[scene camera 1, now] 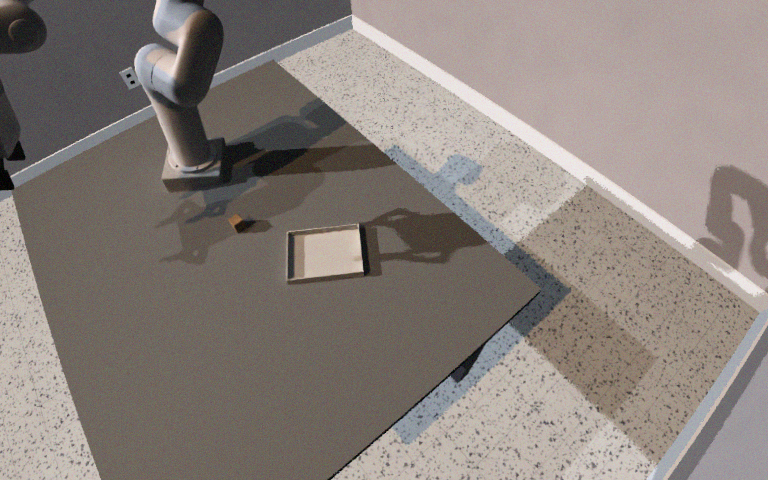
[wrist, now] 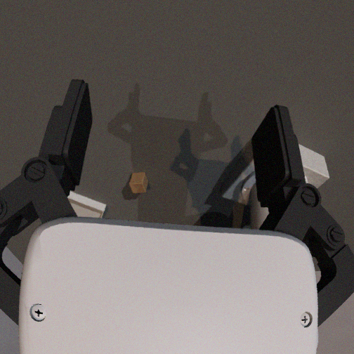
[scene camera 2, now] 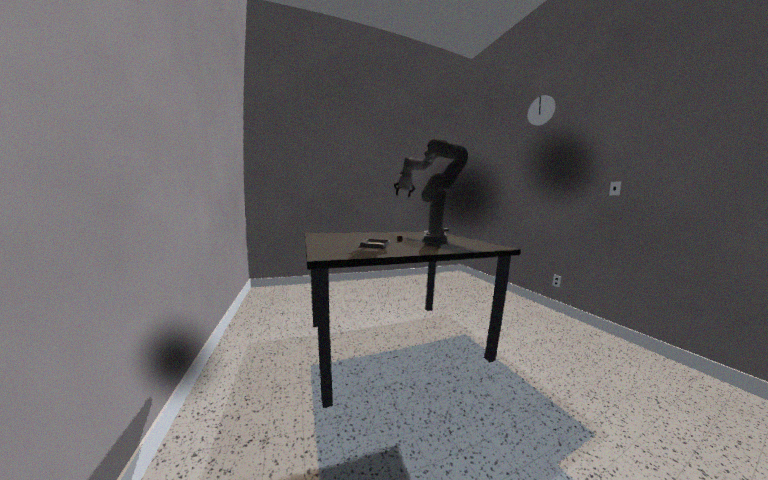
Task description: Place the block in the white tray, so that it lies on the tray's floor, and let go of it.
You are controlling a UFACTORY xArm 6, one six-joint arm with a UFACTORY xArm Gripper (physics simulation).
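Places are measured from the arm's base along level axes (x right, y ahead, z up), in millimetres.
Pixels of known places: gripper, fingertip midpoint: (scene camera 1: 10,173) (scene camera 2: 402,196); arm's base at its link origin: (scene camera 1: 193,157) (scene camera 2: 435,233).
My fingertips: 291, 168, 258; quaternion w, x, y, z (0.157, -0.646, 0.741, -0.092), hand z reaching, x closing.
Ahead of a thing's pixels: the offset from my fingertips to its top centre, as dx, dy, dz. Level surfaces: height alone.
A small orange-brown block {-333, +89, -268} (scene camera 1: 236,223) (scene camera 2: 399,238) (wrist: 138,183) lies on the table top, between the robot's base and the white tray, apart from both. The shallow white tray {-486, +266, -281} (scene camera 1: 325,279) (scene camera 2: 372,246) stands on the table with no block in it. In the wrist view, a corner of the tray (wrist: 91,203) shows beside the left finger; the rest is hidden. My gripper (scene camera 1: 11,165) (scene camera 2: 403,194) (wrist: 178,108) is open and empty, high above the table. It is partly cut off at the left edge of scene camera 1. In the wrist view the block shows lower left of the fingertips' midpoint.
The robot's base (scene camera 1: 194,181) (scene camera 2: 434,241) (wrist: 315,166) stands on the brown table top {dz -301} (scene camera 1: 198,339) (scene camera 2: 334,249), behind the block in scene camera 1. Shadows of the arm and gripper fall across the table around the block and tray. Walls stand beyond the table.
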